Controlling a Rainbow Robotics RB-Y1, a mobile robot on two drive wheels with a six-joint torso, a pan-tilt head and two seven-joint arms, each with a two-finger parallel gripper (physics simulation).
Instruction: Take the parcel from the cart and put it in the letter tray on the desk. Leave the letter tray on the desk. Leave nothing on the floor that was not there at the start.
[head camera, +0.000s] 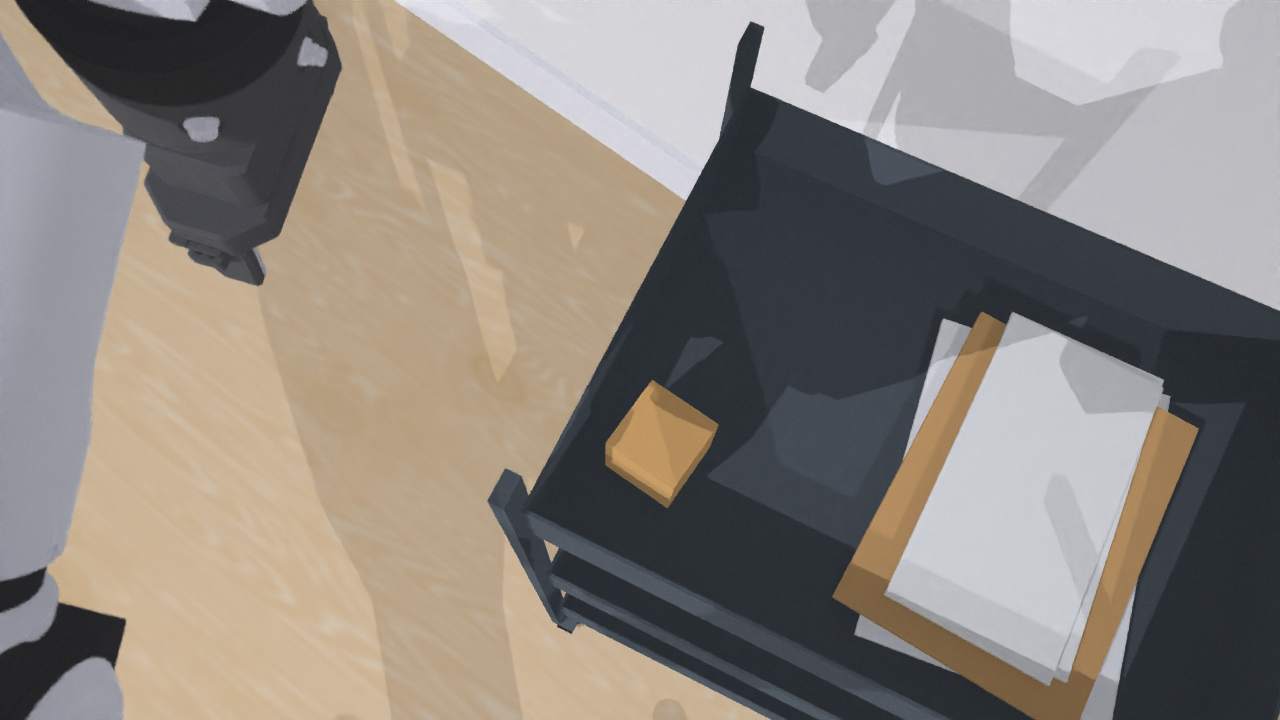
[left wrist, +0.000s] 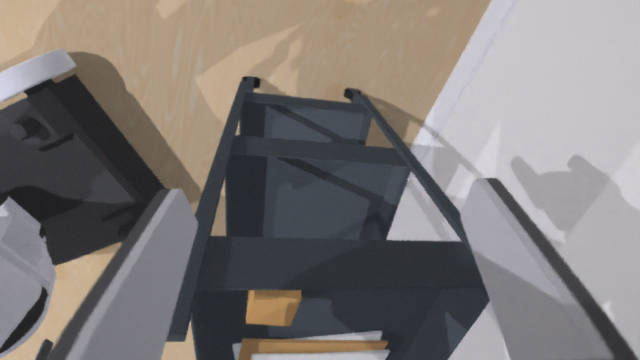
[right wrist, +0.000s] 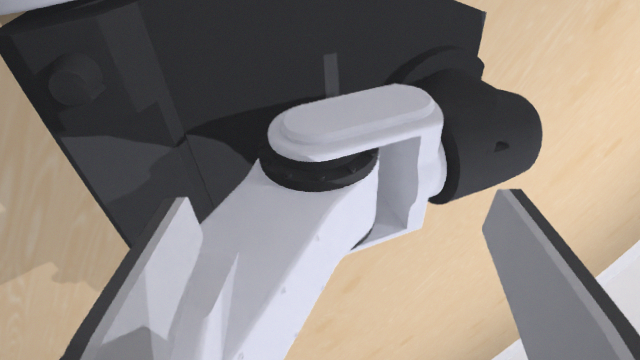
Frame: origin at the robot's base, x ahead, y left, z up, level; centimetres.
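Seen in the pictures: left gripper, between the fingertips: (head camera: 280, 179) (left wrist: 327, 202); right gripper, between the fingertips: (left wrist: 24, 355) (right wrist: 341, 213); robot's base, origin of its link: (left wrist: 119, 146).
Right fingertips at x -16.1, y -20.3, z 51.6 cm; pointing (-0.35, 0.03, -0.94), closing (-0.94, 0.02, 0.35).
Observation:
Offsets run from my right fingertips to a thing's top centre.
The parcel {dx +66.9, dy +15.8, dz +20.3 cm} (head camera: 662, 443) (left wrist: 272, 307), a small orange-brown box, sits on the top shelf of the dark cart (head camera: 1002, 223) (left wrist: 340, 262), near its left end in the head view. My left gripper (head camera: 223, 259) (left wrist: 327, 202) is open and empty. It is up and to the left of the cart in the head view, apart from the parcel. In the left wrist view the parcel shows low between the fingers, beyond them. My right gripper (right wrist: 341, 213) is open, with part of the robot's own body beyond its fingers. The desk and the letter tray do not show.
A stack of white and brown envelopes {dx +63.6, dy -8.3, dz +16.3 cm} (head camera: 1029, 483) (left wrist: 320, 355) lies on the cart's top shelf, right of the parcel in the head view. A corner post (head camera: 514, 510) rises at the cart's near left corner. The robot's dark base (left wrist: 65, 165) (right wrist: 225, 55) stands on the wooden floor.

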